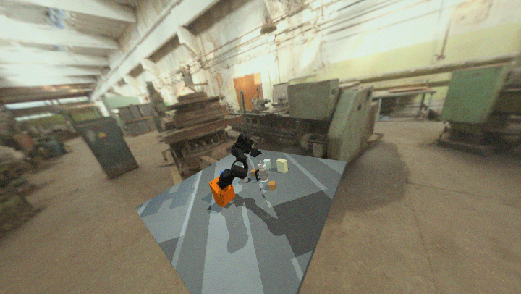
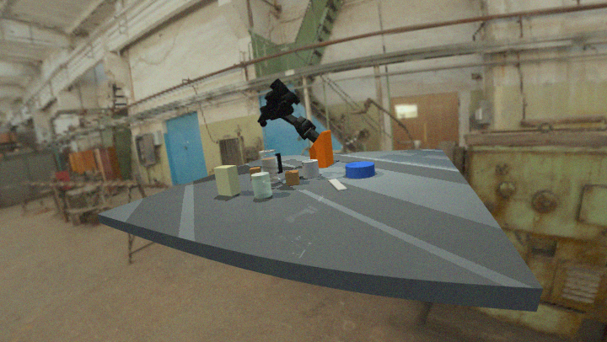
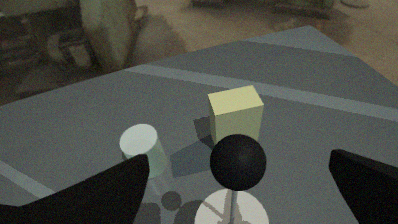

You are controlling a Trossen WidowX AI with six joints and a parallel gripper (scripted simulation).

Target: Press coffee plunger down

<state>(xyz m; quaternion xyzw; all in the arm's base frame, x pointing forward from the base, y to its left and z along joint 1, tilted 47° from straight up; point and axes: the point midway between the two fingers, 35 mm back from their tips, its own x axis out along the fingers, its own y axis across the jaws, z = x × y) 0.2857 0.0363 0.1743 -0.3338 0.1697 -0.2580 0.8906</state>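
My gripper tip is now 10 mm past the coffee press and 140 mm above it. The rest, counted from my gripper tip: pale yellow block (190 mm ahead, 90 mm to the right, 210 mm below); grey cylinder (80 mm behind, 150 mm to the left, 230 mm below); pale green cylinder (190 mm ahead, 80 mm to the left, 230 mm below).
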